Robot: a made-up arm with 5 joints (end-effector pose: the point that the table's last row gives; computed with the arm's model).
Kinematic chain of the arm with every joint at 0, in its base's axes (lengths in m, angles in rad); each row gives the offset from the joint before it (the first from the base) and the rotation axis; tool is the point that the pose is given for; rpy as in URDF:
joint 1: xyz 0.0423 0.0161 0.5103 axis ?
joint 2: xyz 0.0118 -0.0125 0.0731 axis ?
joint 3: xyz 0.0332 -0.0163 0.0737 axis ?
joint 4: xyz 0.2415 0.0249 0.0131 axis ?
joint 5: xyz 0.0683 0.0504 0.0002 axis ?
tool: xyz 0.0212 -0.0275 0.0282 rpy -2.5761 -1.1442 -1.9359
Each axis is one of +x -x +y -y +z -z.
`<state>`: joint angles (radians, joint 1 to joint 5).
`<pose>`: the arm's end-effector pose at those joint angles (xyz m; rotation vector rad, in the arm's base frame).
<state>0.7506 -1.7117 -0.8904 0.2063 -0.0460</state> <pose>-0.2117 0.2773 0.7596 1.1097 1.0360 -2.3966</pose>
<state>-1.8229 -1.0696 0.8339 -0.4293 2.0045</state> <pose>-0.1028 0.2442 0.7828 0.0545 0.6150 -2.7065</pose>
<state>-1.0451 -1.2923 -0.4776 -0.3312 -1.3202</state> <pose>-0.0382 -0.0980 0.9568 -0.8000 0.1797 -0.2816</pose>
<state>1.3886 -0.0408 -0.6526 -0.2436 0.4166</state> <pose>0.1184 -0.2164 0.9169 -0.5613 -1.3392 1.1258</pose>
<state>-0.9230 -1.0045 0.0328 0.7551 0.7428</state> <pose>0.1098 0.1803 0.9157 1.5147 -0.6251 2.4847</pose>
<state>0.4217 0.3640 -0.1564 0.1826 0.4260</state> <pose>0.4254 -0.1195 0.6039 1.2158 -1.1536 0.8763</pose>
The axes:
joint 1: -z
joint 2: +y
joint 3: +y
joint 4: +y
joint 5: -x

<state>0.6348 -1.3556 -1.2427 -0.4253 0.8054</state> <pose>-0.2193 0.2681 0.7164 2.2362 0.8326 -1.5300</pose>
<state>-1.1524 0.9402 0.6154 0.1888 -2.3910</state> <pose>0.0208 0.0843 0.2774 1.0682 -1.4766 -0.9132</pose>
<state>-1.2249 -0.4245 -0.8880 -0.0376 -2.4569</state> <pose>0.0354 0.1444 0.9799 -1.4485 -0.3716 1.0082</pose>
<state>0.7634 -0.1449 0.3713 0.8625 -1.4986</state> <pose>0.2642 -0.1736 0.5287 0.6080 -2.6205 -1.2498</pose>
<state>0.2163 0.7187 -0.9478 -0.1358 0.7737</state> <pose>0.4303 -0.0215 0.7535 0.6056 -1.1275 1.6635</pose>
